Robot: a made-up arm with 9 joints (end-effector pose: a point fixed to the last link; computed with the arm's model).
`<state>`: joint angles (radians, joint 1 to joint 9).
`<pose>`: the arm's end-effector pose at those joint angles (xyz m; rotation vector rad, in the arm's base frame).
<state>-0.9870 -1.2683 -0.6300 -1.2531 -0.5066 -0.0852 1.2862 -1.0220 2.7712</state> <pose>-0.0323 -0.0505 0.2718 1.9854 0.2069 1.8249</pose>
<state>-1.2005 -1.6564 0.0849 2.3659 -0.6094 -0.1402 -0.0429 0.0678 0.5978</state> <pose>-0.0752 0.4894 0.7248 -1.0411 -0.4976 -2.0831</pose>
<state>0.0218 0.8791 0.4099 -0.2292 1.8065 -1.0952 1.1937 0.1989 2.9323</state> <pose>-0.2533 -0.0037 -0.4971 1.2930 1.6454 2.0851</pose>
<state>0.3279 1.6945 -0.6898 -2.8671 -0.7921 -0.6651 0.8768 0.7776 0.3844</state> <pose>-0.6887 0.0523 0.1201 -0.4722 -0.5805 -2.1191</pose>
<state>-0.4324 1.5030 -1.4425 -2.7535 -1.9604 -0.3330 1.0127 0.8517 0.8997</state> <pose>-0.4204 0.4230 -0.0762 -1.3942 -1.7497 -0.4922</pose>
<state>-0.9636 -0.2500 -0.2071 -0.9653 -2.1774 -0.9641 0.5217 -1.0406 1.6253</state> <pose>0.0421 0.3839 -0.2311 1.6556 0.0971 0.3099</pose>
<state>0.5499 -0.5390 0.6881 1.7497 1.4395 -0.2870 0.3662 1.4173 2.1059</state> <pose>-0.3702 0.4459 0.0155 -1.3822 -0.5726 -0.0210</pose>
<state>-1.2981 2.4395 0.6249 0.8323 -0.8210 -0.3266 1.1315 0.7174 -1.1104</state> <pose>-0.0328 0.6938 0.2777 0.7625 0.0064 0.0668</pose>
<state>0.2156 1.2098 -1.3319 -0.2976 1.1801 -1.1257 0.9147 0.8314 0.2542</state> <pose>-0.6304 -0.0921 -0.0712 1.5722 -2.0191 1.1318</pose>
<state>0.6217 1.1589 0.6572 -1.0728 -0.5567 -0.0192 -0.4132 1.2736 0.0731</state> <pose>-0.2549 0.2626 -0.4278 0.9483 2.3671 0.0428</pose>
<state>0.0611 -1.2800 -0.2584 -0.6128 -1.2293 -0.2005 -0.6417 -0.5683 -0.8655</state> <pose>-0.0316 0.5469 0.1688 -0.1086 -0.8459 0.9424</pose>
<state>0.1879 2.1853 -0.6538 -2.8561 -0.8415 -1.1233 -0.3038 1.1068 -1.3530</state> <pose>-0.6137 0.0402 0.0870 0.3920 -0.7488 1.5678</pose>
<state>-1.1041 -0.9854 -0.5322 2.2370 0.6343 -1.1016 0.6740 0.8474 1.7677</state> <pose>0.0328 0.2428 0.6100 -0.5340 0.9290 -1.9444</pose>
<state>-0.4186 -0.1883 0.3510 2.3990 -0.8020 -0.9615 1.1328 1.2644 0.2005</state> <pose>0.4896 0.1614 -0.4294 2.6396 0.6301 -0.7107</pose>
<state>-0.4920 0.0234 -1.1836 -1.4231 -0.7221 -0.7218 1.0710 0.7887 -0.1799</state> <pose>0.1269 -0.0971 0.0349 0.6374 -1.7557 -1.5241</pose>
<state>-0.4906 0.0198 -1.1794 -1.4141 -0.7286 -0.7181 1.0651 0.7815 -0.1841</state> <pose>0.1274 -0.0951 0.0389 0.6341 -1.7600 -1.5082</pose>
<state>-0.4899 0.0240 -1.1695 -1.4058 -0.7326 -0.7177 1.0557 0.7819 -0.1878</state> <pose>0.1306 -0.0934 0.0420 0.6333 -1.7453 -1.4971</pose>
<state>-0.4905 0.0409 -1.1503 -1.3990 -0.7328 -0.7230 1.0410 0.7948 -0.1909</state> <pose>0.1382 -0.0920 0.0433 0.6361 -1.7006 -1.4945</pose>
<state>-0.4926 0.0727 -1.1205 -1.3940 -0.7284 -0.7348 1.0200 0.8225 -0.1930</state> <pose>0.1510 -0.0908 0.0420 0.6417 -1.6201 -1.5024</pose>
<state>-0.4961 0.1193 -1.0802 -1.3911 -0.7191 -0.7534 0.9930 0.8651 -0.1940</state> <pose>0.1690 -0.0893 0.0371 0.6476 -1.5036 -1.5214</pose>
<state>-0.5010 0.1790 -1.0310 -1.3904 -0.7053 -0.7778 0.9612 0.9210 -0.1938</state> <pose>0.1910 -0.0869 0.0274 0.6509 -1.3551 -1.5505</pose>
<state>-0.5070 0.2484 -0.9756 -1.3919 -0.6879 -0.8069 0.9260 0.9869 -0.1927</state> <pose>0.2155 -0.0831 0.0127 0.6484 -1.1824 -1.5874</pose>
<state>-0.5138 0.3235 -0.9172 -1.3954 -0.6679 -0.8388 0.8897 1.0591 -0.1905</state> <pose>0.2403 -0.0772 -0.0068 0.6382 -0.9954 -1.6285</pose>
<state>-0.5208 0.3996 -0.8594 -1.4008 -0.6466 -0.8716 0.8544 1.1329 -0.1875</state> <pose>0.2630 -0.0695 -0.0300 0.6201 -0.8058 -1.6703</pose>
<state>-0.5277 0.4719 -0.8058 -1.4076 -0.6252 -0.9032 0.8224 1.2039 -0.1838</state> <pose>0.2822 -0.0605 -0.0548 0.5963 -0.6254 -1.7094</pose>
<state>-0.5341 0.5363 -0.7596 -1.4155 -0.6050 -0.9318 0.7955 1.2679 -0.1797</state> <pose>0.2968 -0.0512 -0.0789 0.5699 -0.4649 -1.7438</pose>
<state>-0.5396 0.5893 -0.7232 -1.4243 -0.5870 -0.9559 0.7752 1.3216 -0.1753</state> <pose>0.3068 -0.0430 -0.1002 0.5455 -0.3329 -1.7723</pose>
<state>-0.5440 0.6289 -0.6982 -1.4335 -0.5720 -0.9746 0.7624 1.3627 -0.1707</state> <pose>0.3128 -0.0370 -0.1171 0.5265 -0.2349 -1.7950</pose>
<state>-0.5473 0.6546 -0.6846 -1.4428 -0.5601 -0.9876 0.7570 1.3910 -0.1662</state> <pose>0.3155 -0.0339 -0.1290 0.5154 -0.1714 -1.8127</pose>
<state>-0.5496 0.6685 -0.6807 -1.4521 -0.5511 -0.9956 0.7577 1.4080 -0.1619</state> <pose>0.3160 -0.0335 -0.1366 0.5122 -0.1377 -1.8267</pose>
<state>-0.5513 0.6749 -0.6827 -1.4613 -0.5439 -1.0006 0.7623 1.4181 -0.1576</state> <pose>0.3151 -0.0349 -0.1413 0.5142 -0.1226 -1.8384</pose>
